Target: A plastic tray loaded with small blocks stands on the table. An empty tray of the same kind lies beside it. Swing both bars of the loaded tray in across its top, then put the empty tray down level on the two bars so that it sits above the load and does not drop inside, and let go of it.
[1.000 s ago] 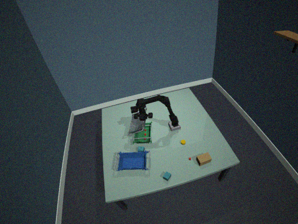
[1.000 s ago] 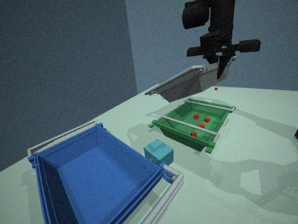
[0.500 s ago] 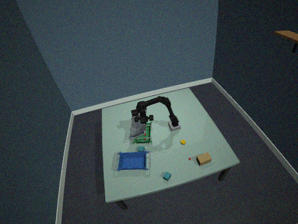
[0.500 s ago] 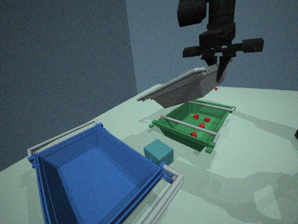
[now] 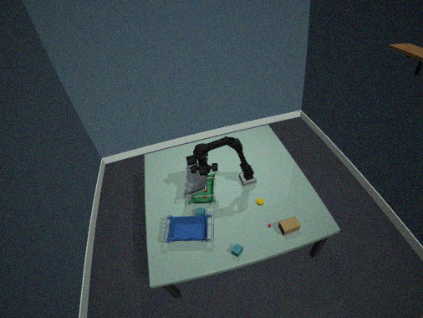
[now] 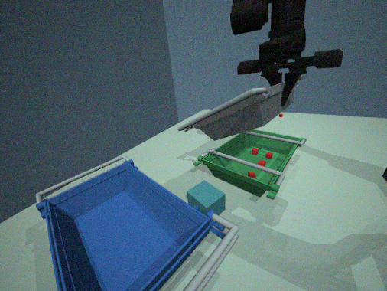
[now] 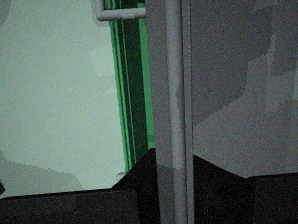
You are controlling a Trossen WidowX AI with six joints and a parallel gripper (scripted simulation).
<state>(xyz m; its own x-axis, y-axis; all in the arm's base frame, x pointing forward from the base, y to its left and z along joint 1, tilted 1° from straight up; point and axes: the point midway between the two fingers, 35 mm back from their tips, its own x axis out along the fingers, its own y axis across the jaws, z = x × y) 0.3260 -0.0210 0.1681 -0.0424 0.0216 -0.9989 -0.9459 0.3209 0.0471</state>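
My gripper tip is 7 cm short of the grey tray and 3 cm to the left of it. From my gripper tip the other things lie so: brown box (40 cm behind, 53 cm to the left, 15 cm below); then yellow block (31 cm behind, 25 cm to the left, 17 cm below).
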